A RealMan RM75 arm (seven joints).
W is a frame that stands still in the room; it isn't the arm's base.
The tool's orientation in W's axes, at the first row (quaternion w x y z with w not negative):
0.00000, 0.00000, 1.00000, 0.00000
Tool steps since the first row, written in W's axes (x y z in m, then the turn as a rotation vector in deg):
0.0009, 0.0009, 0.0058, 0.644, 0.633, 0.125
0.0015, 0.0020, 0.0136, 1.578, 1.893, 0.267
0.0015, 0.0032, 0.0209, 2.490, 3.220, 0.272
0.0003, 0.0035, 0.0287, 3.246, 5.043, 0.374
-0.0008, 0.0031, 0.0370, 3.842, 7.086, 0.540
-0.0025, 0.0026, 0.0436, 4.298, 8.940, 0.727
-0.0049, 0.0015, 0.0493, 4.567, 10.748, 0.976
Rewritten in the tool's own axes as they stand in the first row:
-0.0009, 0.0009, -0.0058, -0.644, 0.633, -0.125
-0.0015, 0.0020, -0.0136, -1.578, 1.893, -0.267
-0.0015, 0.0032, -0.0209, -2.490, 3.220, -0.272
-0.0003, 0.0035, -0.0287, -3.246, 5.043, -0.374
0.0008, 0.0031, -0.0370, -3.842, 7.086, -0.540
0.0025, 0.0026, -0.0436, -4.298, 8.940, -0.727
0.0049, 0.0015, -0.0493, -4.567, 10.748, -0.976

